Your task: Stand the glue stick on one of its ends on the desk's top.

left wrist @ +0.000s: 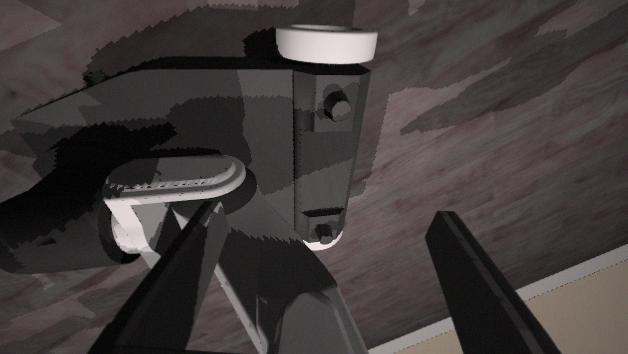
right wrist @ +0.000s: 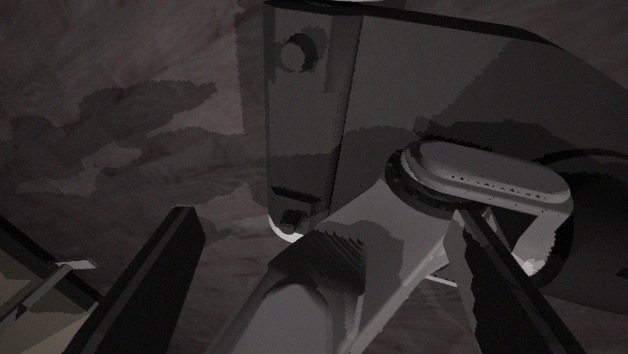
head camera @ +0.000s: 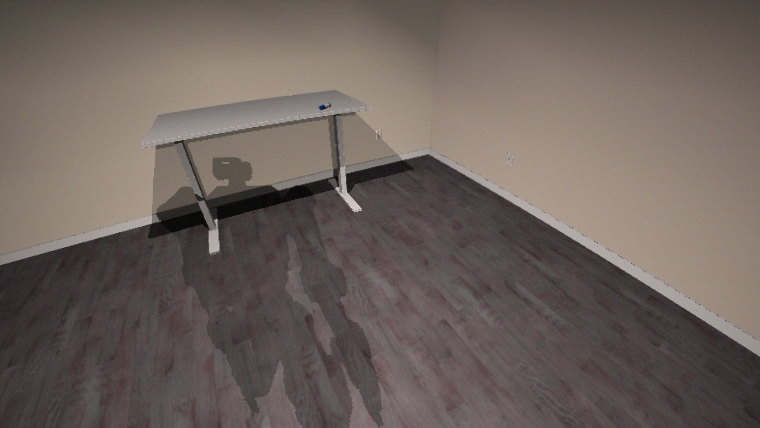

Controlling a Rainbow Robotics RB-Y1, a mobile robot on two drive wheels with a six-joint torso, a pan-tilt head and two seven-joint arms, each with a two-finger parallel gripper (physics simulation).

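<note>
A small blue and white glue stick lies on its side near the right end of the desk's top, close to the front edge, in the head view. The desk has a light grey top and stands against the wall, some way off across the floor. My left gripper is open and empty, with its fingers wide apart in front of my own base. My right gripper is open and empty too, also in front of my base. Both grippers are far from the glue stick and do not show in the head view.
The desk's two legs end in white feet on the wooden floor. The beige walls meet in a corner to the right of the desk. My shadow falls across the floor and the wall under the desk.
</note>
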